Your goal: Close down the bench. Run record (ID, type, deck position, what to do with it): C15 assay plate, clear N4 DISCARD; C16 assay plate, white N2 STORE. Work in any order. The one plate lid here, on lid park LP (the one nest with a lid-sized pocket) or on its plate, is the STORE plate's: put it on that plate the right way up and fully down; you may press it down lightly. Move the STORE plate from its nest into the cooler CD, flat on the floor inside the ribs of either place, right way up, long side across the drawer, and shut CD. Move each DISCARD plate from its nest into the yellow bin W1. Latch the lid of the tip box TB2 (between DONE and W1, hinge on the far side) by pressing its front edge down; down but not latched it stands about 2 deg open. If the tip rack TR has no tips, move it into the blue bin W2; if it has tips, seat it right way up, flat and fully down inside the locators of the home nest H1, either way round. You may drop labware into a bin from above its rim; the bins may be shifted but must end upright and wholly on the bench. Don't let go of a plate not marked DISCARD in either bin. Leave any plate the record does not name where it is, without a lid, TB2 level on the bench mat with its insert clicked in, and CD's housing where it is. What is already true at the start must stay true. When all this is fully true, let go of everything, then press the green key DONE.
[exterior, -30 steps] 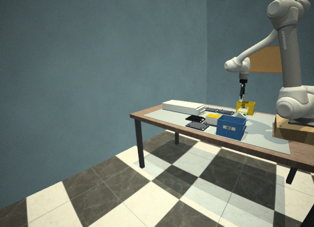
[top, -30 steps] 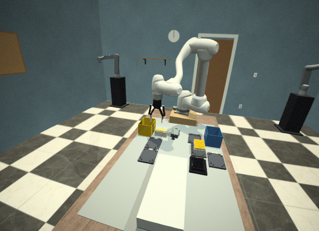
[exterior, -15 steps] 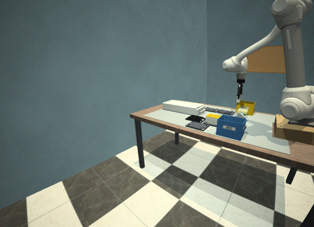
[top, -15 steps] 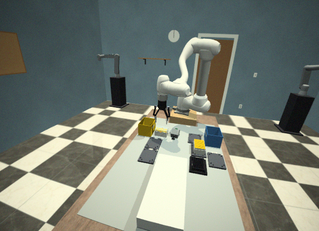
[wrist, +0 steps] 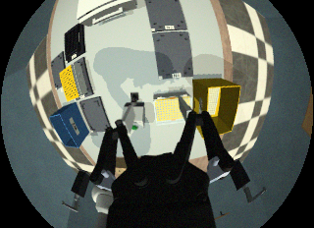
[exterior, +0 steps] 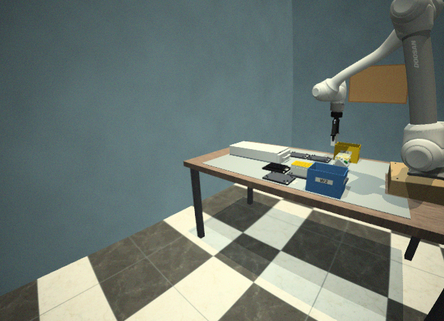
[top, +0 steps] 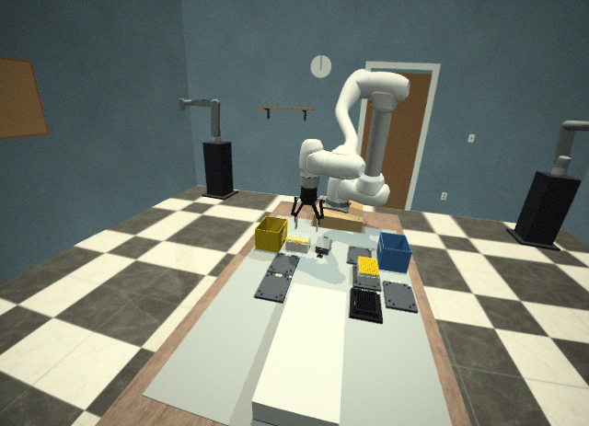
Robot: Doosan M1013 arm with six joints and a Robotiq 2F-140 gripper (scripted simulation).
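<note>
My hand is 7 cm short of the yellow-topped tip rack, 31 cm to the right of it and 12 cm above it. Round my hand: tip box TB2: 6 cm behind, 5 cm to the right, 13 cm below; yellow bin W1: 5 cm behind, 21 cm to the right, 14 cm below; done key block: 9 cm behind, 8 cm to the left, 12 cm below.
</note>
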